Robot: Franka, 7 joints.
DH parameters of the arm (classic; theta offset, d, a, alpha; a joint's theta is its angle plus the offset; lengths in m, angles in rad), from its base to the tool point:
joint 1: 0 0.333 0 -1.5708
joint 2: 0 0 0 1.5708
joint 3: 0 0.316 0.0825 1.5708
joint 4: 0 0 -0.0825 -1.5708
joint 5: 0 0.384 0 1.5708
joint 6: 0 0 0.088 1.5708
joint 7: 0 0.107 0 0
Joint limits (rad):
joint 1: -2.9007..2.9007
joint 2: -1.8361..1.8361
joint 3: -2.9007..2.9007
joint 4: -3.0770..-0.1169
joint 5: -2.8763..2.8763
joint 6: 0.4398..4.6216
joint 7: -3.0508..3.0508
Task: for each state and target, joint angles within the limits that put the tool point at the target. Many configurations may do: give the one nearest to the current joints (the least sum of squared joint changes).
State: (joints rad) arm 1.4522 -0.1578 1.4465 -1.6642 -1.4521 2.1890 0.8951
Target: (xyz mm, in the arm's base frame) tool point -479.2 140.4 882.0
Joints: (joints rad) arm 1.4924 -0.4041 1.1063 -1.4268 -1.4625 2.0166 0.8951
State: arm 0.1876 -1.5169 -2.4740 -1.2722 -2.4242 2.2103 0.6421
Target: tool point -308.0 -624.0 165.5
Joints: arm 0.2678 -1.2173 -2.1025 -1.6353 -2.4212 2.3485 0.6421
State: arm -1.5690 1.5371 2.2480 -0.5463 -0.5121 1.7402 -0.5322
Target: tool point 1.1 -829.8 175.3
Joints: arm -1.7630 1.8361 2.0705 -0.2615 -0.5826 2.1515 -0.5322
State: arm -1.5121 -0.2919 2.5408 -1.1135 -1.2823 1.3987 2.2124
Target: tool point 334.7 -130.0 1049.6
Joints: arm -1.7684 0.2791 2.2127 -0.7683 -1.4201 1.6217 2.2124
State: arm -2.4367 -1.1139 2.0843 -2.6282 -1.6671 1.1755 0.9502
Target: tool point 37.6 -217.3 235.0
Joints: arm -2.6009 -1.0080 2.3990 -3.0770 -1.3762 1.3010 0.9502
